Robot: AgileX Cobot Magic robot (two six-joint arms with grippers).
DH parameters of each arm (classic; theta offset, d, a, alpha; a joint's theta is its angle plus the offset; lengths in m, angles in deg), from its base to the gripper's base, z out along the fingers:
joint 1: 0 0.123 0 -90
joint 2: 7.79 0 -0.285 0
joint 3: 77.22 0 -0.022 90
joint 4: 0 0.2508 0 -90
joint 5: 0 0 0.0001 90
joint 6: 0 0.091 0 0
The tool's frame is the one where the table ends.
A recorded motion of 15 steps. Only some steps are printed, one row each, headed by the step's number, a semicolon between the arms.
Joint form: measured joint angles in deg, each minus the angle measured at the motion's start. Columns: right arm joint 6, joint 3, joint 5, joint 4, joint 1, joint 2; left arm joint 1, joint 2, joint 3, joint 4, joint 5, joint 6.
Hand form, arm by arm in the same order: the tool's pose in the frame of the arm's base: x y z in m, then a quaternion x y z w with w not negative. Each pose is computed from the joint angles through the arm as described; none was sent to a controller.
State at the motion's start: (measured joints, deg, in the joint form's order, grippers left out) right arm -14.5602 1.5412 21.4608 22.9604 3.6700 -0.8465; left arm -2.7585 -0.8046 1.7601 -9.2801 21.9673 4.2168
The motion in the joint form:
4: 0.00 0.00 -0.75 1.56 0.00 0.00; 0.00 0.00 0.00 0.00 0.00 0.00
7: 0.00 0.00 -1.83 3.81 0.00 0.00; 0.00 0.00 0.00 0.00 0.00 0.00
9: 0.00 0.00 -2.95 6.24 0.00 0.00; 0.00 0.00 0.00 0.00 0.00 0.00
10: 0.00 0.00 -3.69 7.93 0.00 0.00; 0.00 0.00 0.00 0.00 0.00 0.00
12: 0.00 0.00 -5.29 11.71 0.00 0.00; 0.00 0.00 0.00 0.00 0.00 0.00
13: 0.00 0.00 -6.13 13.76 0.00 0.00; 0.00 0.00 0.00 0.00 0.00 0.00
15: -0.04 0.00 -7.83 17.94 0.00 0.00; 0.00 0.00 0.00 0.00 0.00 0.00
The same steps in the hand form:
4: 0.0516 0.0167 0.1753 -0.01132 0.79074 0.12276 0.59961; 0.0519 -0.0080 0.1696 0.00625 0.80714 -0.06114 0.58716
7: 0.0520 0.0172 0.1773 0.00207 0.78376 0.13721 0.60572; 0.0519 -0.0080 0.1696 0.00625 0.80714 -0.06114 0.58716
9: 0.0524 0.0175 0.1794 0.01674 0.77614 0.15262 0.61159; 0.0519 -0.0080 0.1696 0.00625 0.80714 -0.06114 0.58716
10: 0.0527 0.0177 0.1808 0.02702 0.77084 0.16323 0.61516; 0.0519 -0.0080 0.1696 0.00625 0.80714 -0.06114 0.58716
12: 0.0532 0.0179 0.1839 0.05035 0.75875 0.18658 0.62205; 0.0519 -0.0080 0.1696 0.00625 0.80714 -0.06114 0.58716
13: 0.0534 0.0179 0.1854 0.06317 0.75204 0.19901 0.62518; 0.0519 -0.0080 0.1696 0.00625 0.80714 -0.06114 0.58716
15: 0.0539 0.0176 0.1886 0.08955 0.73784 0.22349 0.63058; 0.0519 -0.0080 0.1696 0.00625 0.80714 -0.06114 0.58716

